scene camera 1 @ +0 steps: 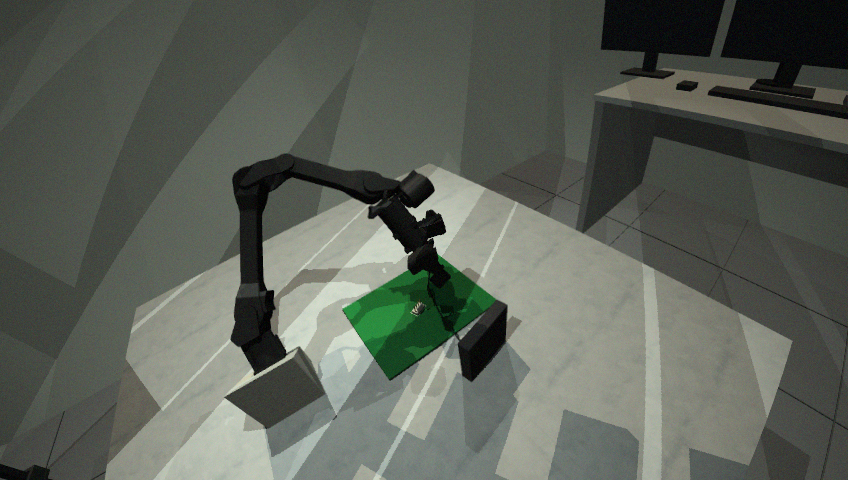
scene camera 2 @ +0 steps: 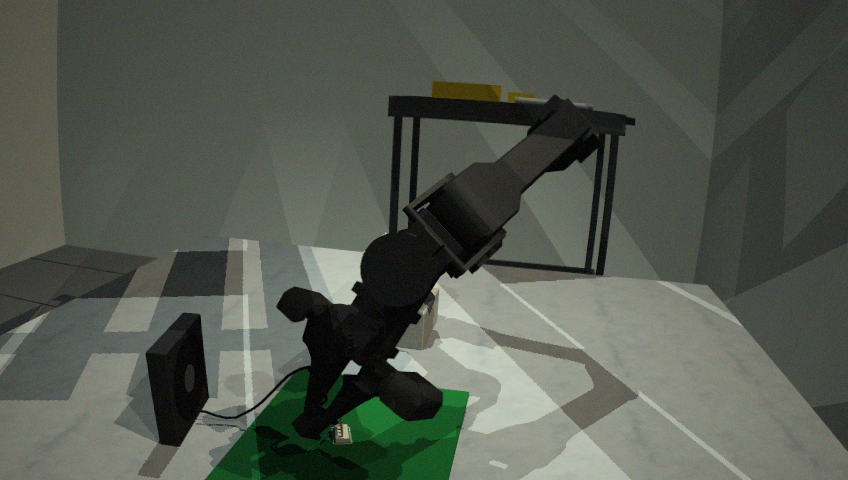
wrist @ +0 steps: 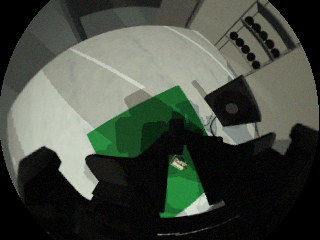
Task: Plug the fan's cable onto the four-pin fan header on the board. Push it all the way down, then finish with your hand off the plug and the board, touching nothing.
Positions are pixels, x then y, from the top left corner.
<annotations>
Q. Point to a black fan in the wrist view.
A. At 234, 101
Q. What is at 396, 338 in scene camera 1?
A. A green board.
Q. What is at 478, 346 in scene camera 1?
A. A black fan.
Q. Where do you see a green board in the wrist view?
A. At 129, 134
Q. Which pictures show my gripper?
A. Scene camera 1, scene camera 2 and the wrist view: all of them.
</annotations>
